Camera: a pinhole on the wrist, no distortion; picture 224 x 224 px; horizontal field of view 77.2 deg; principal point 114.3 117.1 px. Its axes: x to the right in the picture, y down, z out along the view. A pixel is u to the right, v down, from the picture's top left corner.
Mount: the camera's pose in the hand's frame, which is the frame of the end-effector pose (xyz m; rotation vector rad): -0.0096 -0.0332 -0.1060 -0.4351 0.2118 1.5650
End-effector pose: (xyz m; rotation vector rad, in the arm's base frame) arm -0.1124 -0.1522 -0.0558 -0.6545 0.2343 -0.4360
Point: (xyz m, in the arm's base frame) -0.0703 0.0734 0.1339
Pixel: 87 122
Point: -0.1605 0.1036 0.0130
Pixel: 127 163
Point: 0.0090 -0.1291 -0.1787
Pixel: outside the picture
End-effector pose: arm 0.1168 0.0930 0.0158 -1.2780 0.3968 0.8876
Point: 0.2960 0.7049 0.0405
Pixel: 17 7
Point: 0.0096 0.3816 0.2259
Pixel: 49 131
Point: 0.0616 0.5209 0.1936
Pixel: 44 96
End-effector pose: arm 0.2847 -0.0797 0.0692 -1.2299 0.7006 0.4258
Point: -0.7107 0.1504 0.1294
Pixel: outside the picture
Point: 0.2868 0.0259 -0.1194
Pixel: 185 11
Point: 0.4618 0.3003 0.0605
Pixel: 63 61
